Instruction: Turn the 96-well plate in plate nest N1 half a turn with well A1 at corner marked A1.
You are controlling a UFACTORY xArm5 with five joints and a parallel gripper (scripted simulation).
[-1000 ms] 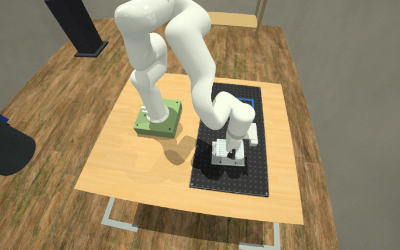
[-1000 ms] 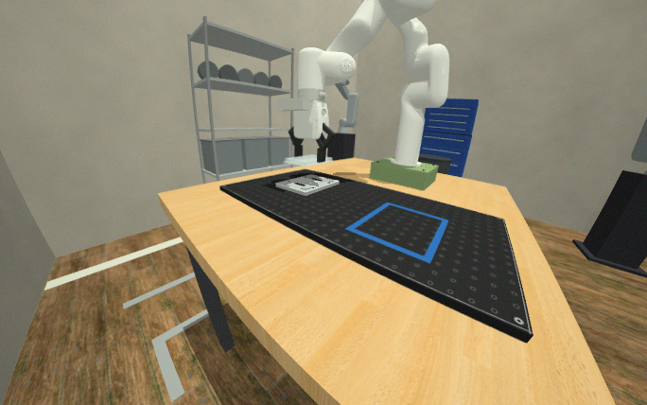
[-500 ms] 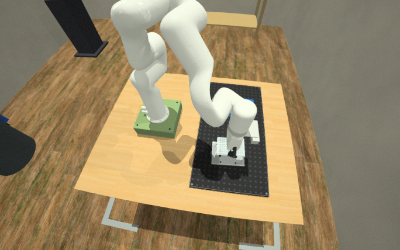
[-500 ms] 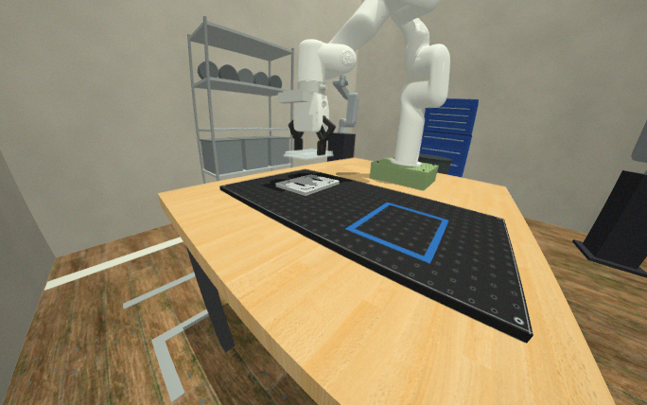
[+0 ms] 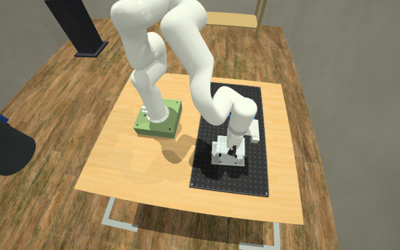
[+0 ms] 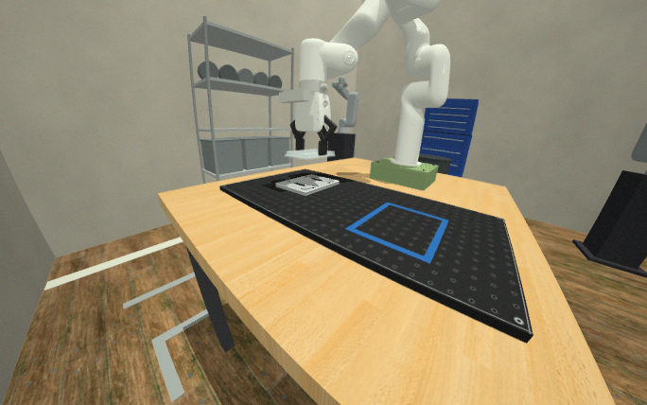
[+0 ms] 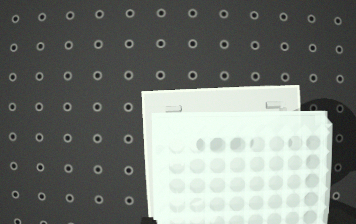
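Right now the plate nest N1 is 1 cm to the right of my hand and 10 cm below it. Also, from my hand: white 96-well plate (1 cm below).
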